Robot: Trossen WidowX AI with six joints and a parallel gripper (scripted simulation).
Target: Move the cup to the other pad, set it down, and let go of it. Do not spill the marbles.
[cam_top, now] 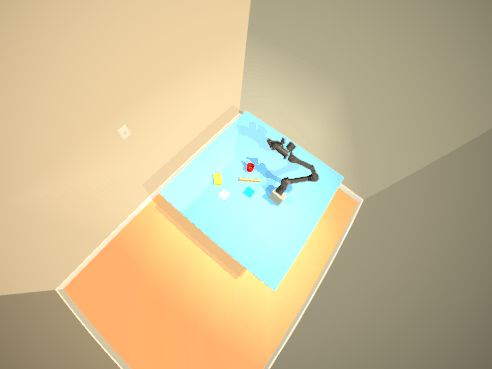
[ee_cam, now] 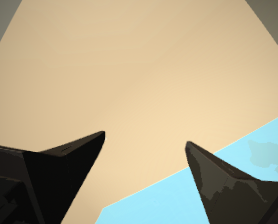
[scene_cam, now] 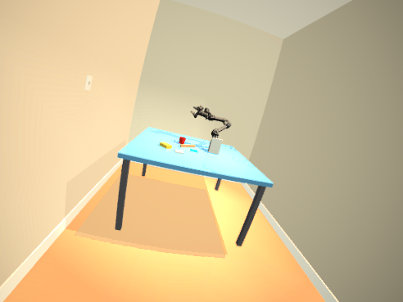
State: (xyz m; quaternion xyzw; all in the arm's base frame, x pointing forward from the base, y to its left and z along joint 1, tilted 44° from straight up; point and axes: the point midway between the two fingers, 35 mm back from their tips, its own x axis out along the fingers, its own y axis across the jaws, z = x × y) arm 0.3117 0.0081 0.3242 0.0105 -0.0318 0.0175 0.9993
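My gripper tip is 9 cm past the cyan pad, 32 cm to the right of it and 42 cm above it. Round my gripper tip: yellow block (22 cm ahead, 39 cm to the left, 40 cm below); long wooden bar (3 cm behind, 22 cm to the left, 41 cm below).
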